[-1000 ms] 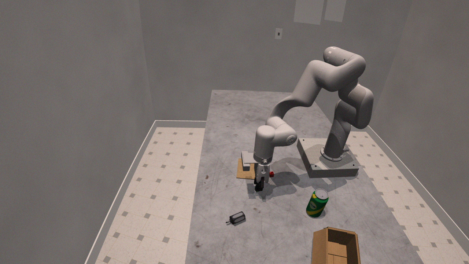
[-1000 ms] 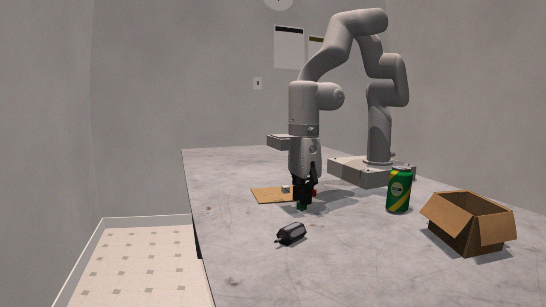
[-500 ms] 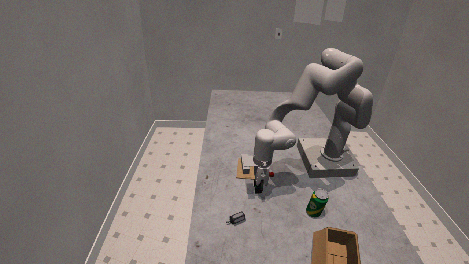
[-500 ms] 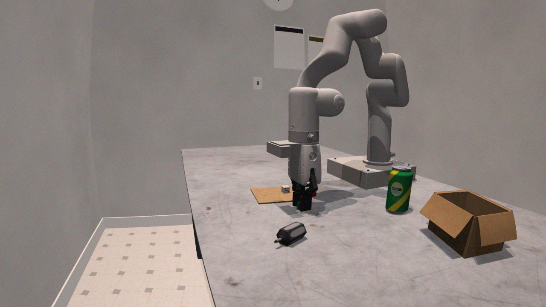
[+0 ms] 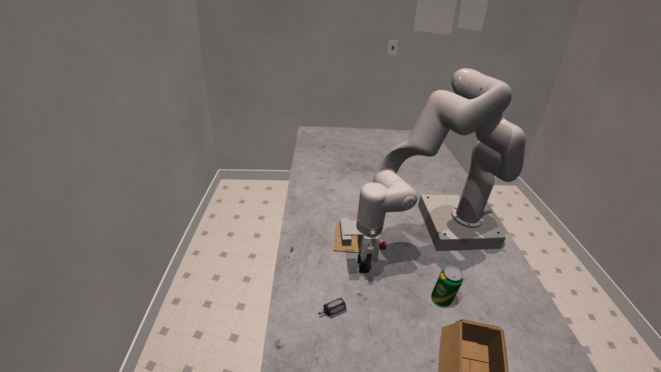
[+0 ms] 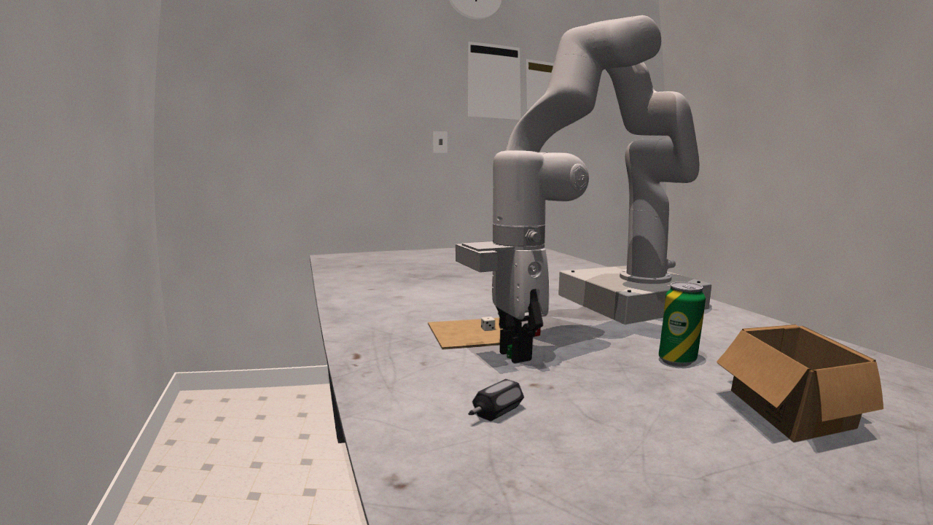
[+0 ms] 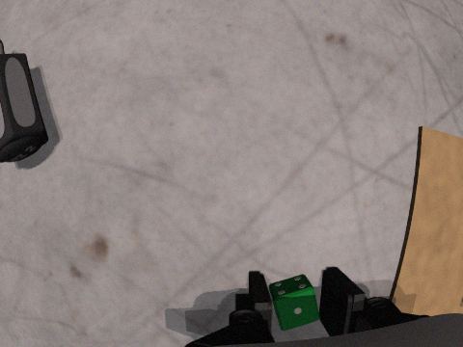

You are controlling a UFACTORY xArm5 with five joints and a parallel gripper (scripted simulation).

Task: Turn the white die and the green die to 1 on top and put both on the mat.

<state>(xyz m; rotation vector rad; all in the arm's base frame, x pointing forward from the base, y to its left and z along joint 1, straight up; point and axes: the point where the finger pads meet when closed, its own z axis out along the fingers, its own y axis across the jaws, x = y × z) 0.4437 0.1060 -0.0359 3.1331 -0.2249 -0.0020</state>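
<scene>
The green die is 1 cm below my hand. Round my hand: tan mat (1 cm behind, 14 cm to the right, 2 cm below); then red die (9 cm behind, 7 cm to the right, 1 cm below); then white die (4 cm behind, 13 cm to the right, 1 cm below).
</scene>
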